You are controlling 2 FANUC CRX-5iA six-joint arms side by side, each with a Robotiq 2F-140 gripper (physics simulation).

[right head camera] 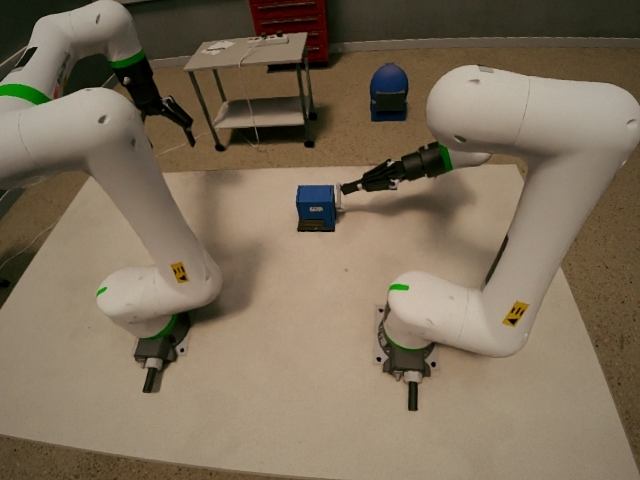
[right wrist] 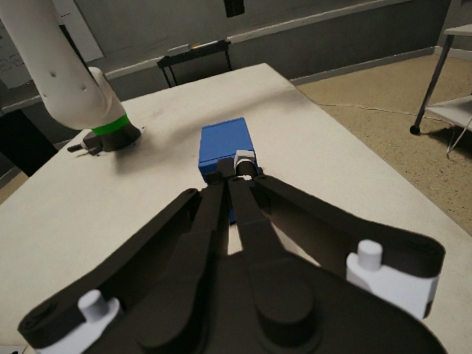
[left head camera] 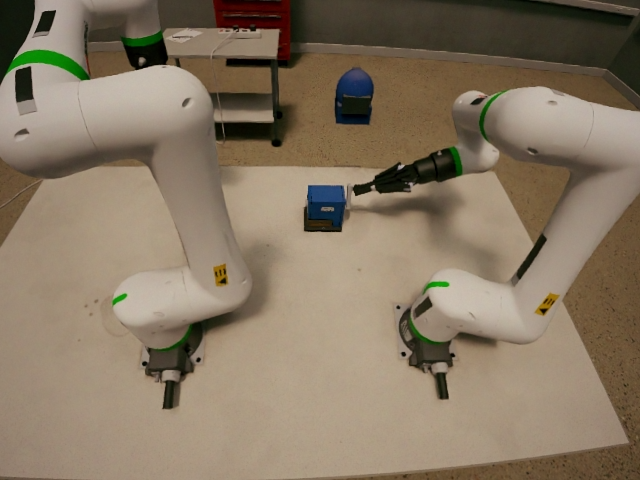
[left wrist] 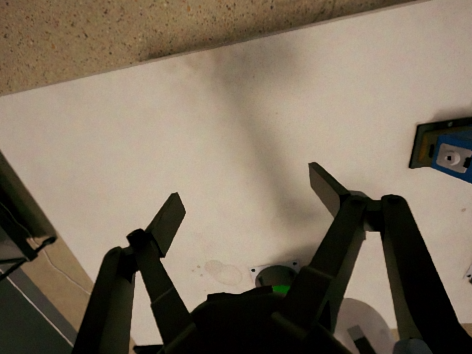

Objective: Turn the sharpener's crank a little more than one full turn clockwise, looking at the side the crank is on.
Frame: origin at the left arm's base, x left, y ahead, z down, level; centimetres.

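Seen in the pictures: left gripper, fingertip midpoint: (right head camera: pixel 171 146) (right wrist: pixel 235 16) (left wrist: pixel 243 189); right gripper, fingertip midpoint: (right head camera: pixel 342 190) (right wrist: pixel 227 170) (left head camera: pixel 354 191); left arm's base, origin of the base link: (right head camera: pixel 165 328) (right wrist: pixel 122 140) (left head camera: pixel 174 336) (left wrist: pixel 277 280); right arm's base, origin of the base link: (right head camera: pixel 406 336) (left head camera: pixel 424 330).
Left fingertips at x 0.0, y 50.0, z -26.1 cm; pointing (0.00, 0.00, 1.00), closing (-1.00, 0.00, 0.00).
Note:
Pixels of each thing's top centre, then the offset from my left fingertips to it. "spot": a spot on its surface instead. Level surfaces: height alone.
- blue sharpener, surface spot: (right wrist: pixel 225 141) (right head camera: pixel 318 192) (left head camera: pixel 330 192) spot: dx -46.0, dy -12.3, dz +13.3 cm
- crank's dark knob, middle of its top: (right wrist: pixel 245 168) dx -55.0, dy -11.1, dz +11.9 cm
- pale table, its level: dz +26.1 cm
The blue sharpener (left head camera: pixel 325 198) (right head camera: pixel 315 198) (right wrist: pixel 225 141) stands upright on its dark base; part of it shows in the left wrist view (left wrist: pixel 452 156). Its pale crank (left head camera: pixel 348 197) (right head camera: pixel 338 197) (right wrist: pixel 244 155) is on the side facing my right gripper, with its arm roughly upright and the handle end at the top. My right gripper (left head camera: pixel 356 190) (right head camera: pixel 345 189) (right wrist: pixel 227 170) is shut and empty. Its tips are close beside the crank's dark knob (right wrist: pixel 246 168); whether they touch is unclear. My left gripper (right head camera: pixel 171 140) (left wrist: pixel 243 189) is open and empty, high and away from the sharpener.
The sharpener stands near the far edge of the pale table (left head camera: pixel 310 413) (right head camera: pixel 289 413). Beyond it are a grey cart (left head camera: pixel 227 46) (right head camera: pixel 248 56) with a power strip, a red drawer cabinet (left head camera: pixel 253 15) (right head camera: pixel 292 20) and a blue welding helmet-like object (left head camera: pixel 354 85) (right head camera: pixel 389 82) on the floor.

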